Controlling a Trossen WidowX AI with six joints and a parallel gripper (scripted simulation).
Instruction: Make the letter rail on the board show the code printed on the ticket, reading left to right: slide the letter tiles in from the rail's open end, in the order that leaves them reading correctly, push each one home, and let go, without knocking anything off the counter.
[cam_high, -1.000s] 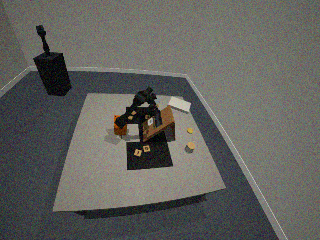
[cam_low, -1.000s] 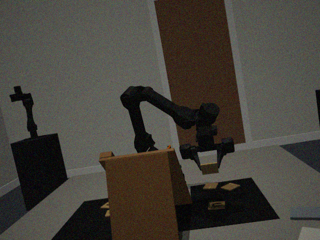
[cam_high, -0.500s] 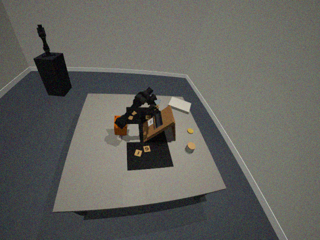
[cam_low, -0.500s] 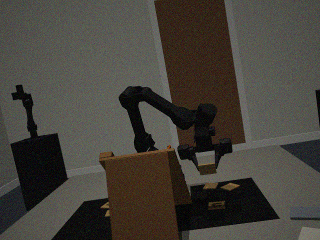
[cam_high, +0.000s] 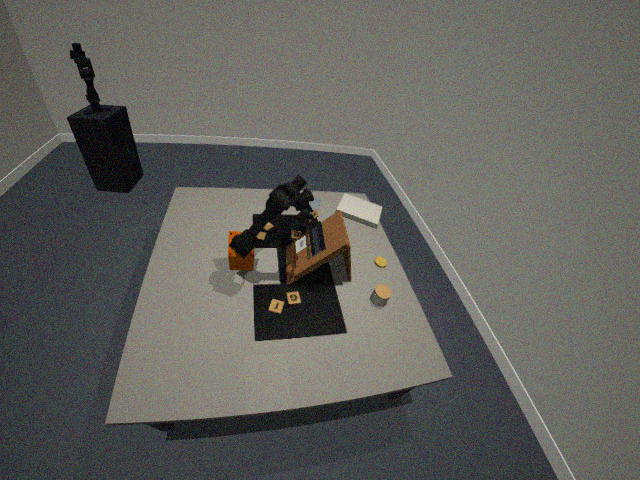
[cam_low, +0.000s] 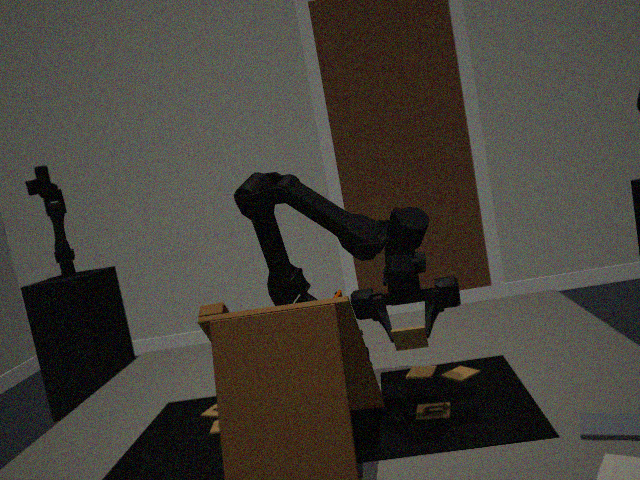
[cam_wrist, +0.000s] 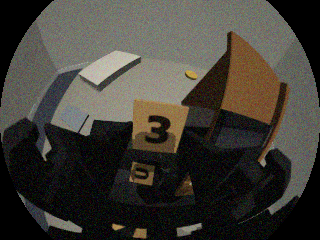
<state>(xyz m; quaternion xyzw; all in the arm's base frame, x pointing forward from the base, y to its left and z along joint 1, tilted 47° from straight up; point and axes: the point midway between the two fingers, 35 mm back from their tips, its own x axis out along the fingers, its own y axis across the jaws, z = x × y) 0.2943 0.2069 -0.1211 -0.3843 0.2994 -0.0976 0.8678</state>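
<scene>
The white ticket lies 5 cm behind my gripper tip, 13 cm to the right of it and 8 cm below it. From my gripper tip the other things lie so: yellow disc: 40 cm ahead, 14 cm to the right, 16 cm below; then black mat: 12 cm behind, 20 cm to the right, 16 cm below; then grey-blue card: 4 cm ahead, 32 cm to the left, 16 cm below.
</scene>
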